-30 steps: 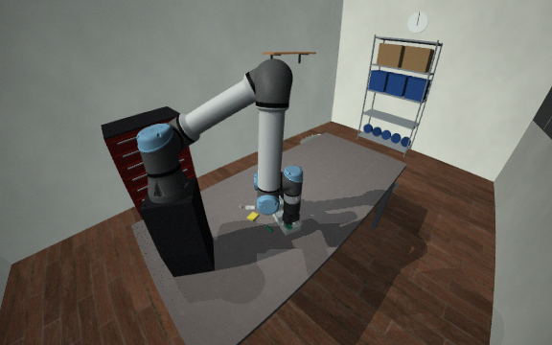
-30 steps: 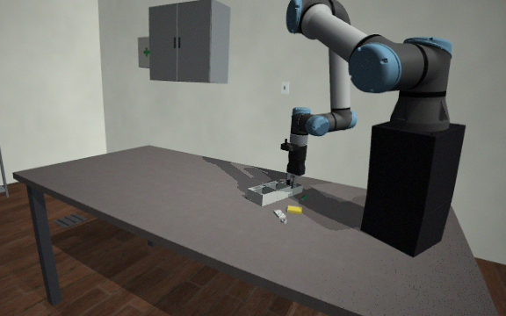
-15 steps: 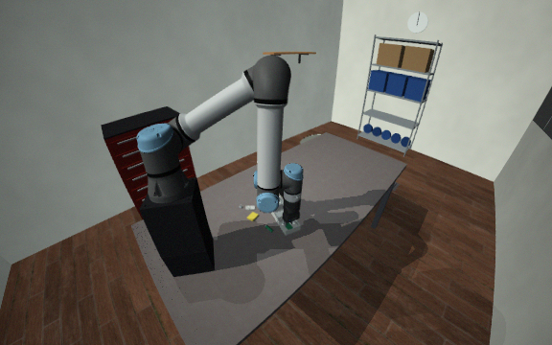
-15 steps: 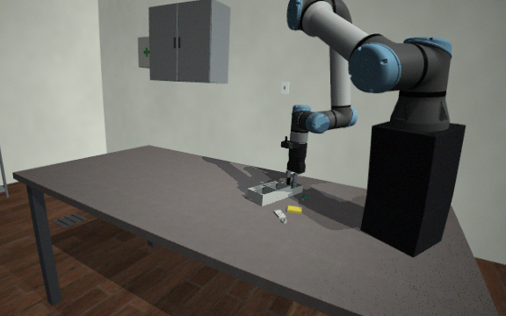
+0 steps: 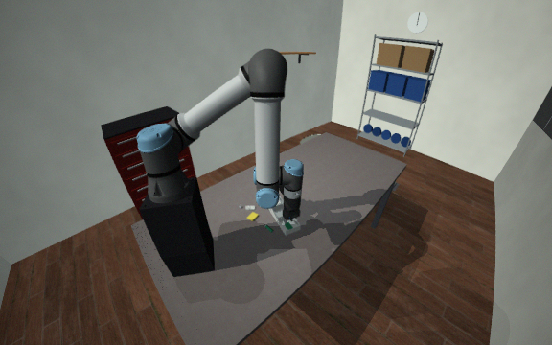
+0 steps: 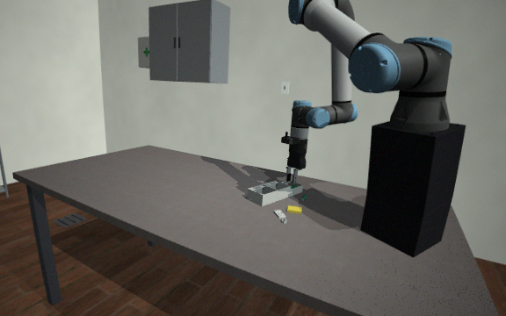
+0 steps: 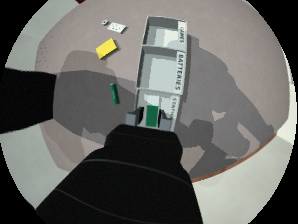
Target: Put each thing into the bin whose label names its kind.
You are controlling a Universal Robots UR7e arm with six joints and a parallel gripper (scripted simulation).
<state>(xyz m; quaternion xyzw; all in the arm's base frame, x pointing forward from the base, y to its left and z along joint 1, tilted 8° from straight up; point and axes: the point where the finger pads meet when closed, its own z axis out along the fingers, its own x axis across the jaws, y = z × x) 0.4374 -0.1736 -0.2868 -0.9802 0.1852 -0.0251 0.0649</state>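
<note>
The yellow block lies 18 cm to the left of my hand, 7 cm behind it and 6 cm below it. Round my hand: slim green thing (7 cm behind, 6 cm to the left, 6 cm below).
</note>
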